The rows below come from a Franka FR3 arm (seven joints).
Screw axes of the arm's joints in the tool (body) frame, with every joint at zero. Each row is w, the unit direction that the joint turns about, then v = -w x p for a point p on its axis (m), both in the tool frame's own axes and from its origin. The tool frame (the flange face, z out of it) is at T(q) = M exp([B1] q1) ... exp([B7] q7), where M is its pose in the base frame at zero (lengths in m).
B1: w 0 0 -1 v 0 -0.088 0
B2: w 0 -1 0 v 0.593 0 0.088
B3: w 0 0 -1 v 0 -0.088 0
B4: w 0 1 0 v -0.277 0 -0.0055
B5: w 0 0 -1 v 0 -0.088 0
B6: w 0 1 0 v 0.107 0 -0.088
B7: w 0 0 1 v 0 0 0
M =
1 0 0 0.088
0 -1 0 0
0 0 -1 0.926
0 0 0 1
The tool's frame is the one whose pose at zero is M.
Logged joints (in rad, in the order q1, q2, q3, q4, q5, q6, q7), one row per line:
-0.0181 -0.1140 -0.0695 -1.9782 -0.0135 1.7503 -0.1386
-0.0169 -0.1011 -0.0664 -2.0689 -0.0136 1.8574 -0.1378
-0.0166 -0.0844 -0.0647 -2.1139 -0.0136 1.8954 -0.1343
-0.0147 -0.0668 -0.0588 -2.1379 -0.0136 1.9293 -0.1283
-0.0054 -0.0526 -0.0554 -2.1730 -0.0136 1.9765 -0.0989
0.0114 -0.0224 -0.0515 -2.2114 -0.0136 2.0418 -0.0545
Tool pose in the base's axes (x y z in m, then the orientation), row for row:
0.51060 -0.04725 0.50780 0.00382 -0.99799 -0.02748 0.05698
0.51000 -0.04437 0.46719 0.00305 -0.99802 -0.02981 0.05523
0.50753 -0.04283 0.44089 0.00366 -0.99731 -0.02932 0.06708
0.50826 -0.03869 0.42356 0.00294 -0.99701 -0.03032 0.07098
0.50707 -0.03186 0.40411 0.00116 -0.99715 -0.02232 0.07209
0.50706 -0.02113 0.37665 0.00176 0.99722 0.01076 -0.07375
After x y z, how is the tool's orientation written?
As a quaternion, w x y z.
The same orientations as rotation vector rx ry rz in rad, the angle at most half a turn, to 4 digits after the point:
-3.1277 -0.0861 0.1786
-3.1293 -0.0935 0.1732
-3.1259 -0.0919 0.2102
-3.1264 -0.0951 0.2226
-3.1303 -0.0701 0.2263
3.1293 0.0338 -0.2314

